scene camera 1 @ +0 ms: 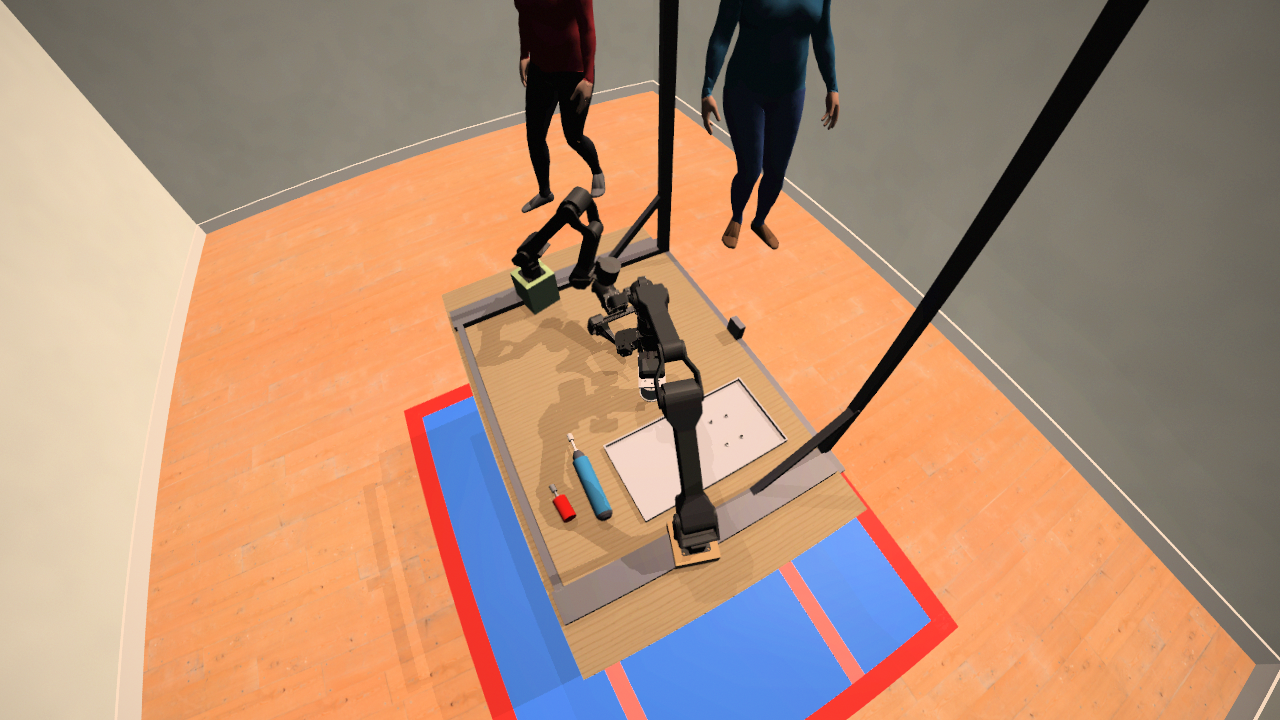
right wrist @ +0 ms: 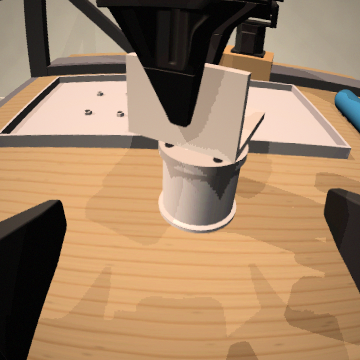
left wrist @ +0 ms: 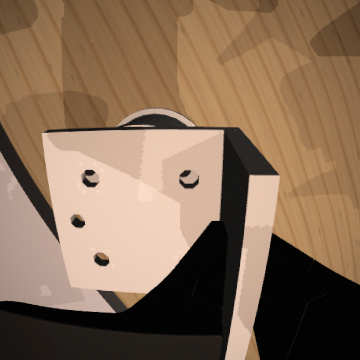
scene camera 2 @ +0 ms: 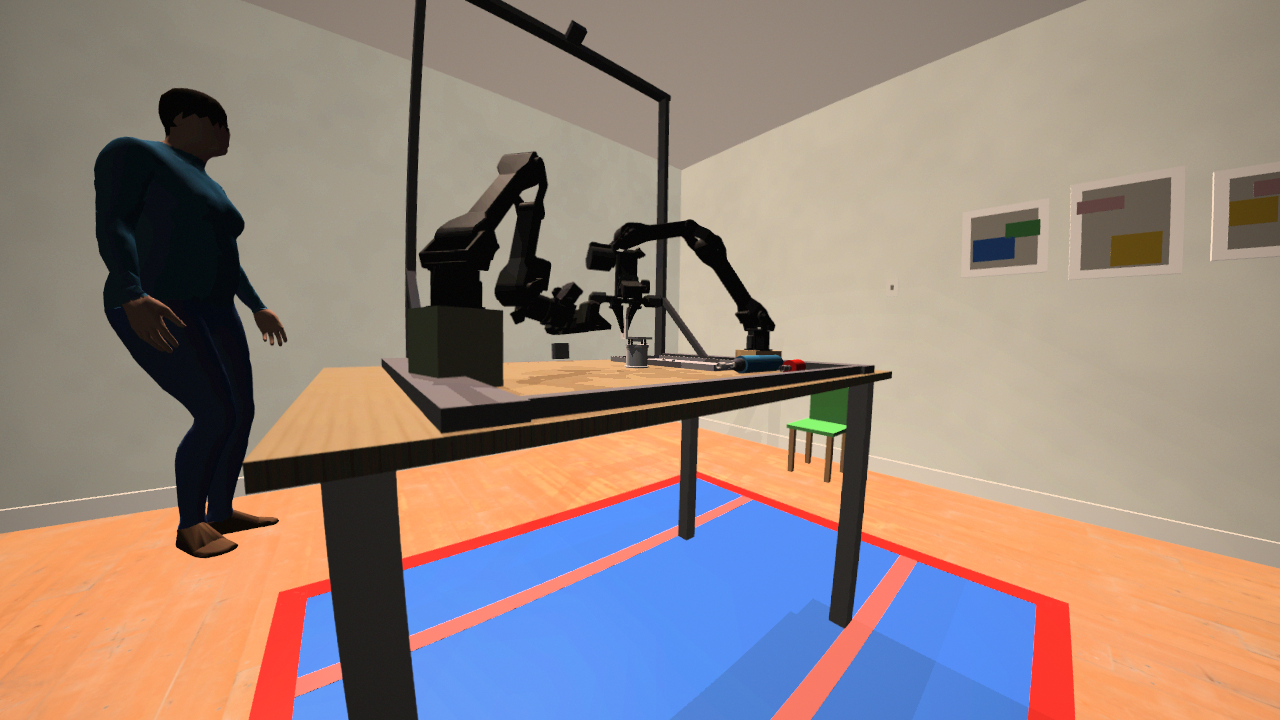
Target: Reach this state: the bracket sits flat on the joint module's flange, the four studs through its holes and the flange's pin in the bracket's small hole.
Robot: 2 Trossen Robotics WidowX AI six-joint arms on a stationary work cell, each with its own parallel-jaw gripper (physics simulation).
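Frame: origin at the left arm's base, x ahead, y left, z up, level; centimetres.
Seen in the pictures: left gripper, fingertip midpoint: [right wrist: 183, 121] [left wrist: 230, 232] [scene camera 2: 624, 333]; right gripper, fingertip midpoint: [right wrist: 198, 208] [scene camera 2: 599, 328]; left arm's base at its link origin: [scene camera 1: 693, 539] [right wrist: 247, 51] [scene camera 2: 758, 350]; right arm's base at its link origin: [scene camera 1: 532, 272].
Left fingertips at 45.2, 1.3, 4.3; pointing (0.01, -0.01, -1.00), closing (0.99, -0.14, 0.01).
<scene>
Pixels of each thing's top centre, then the offset from my left fingertips to it, as dx, dy, dz. "spot": a spot on its surface instead.
- joint module at its top centre: [right wrist: 205, 122] [scene camera 1: 651, 377] [scene camera 2: 637, 339] -3.4, +0.5, -1.5
- blue screwdriver at a spot on its surface: [scene camera 1: 591, 484] spot: -28.4, +19.4, -4.8
- red-handled tool at its top centre: [scene camera 1: 559, 499] [scene camera 2: 790, 360] -30.6, +27.4, -5.5
The pale L-shaped bracket [left wrist: 135, 215] [right wrist: 220, 110] is held by its upright wall in my left gripper [left wrist: 230, 232] [right wrist: 183, 121], which is shut on it. Its plate with holes lies over the joint module [right wrist: 200, 192] [scene camera 2: 636, 356], which stands upright on the table. In the left wrist view part of the module's round rim shows past the plate's far edge, and no studs show standing through the visible holes. In the right wrist view two dark studs show at the wall's lower edge. The small pin is hidden. My right gripper [right wrist: 198, 208] is open and empty, in front of the module.
A shallow white tray [scene camera 1: 626, 481] [right wrist: 300, 146] with several small nuts lies beyond the module. A blue screwdriver [scene camera 1: 591, 484] and a red-handled tool [scene camera 1: 563, 507] lie beside it. A black frame post [scene camera 1: 666, 134] rises from the table edge. Two people stand beyond the table.
</scene>
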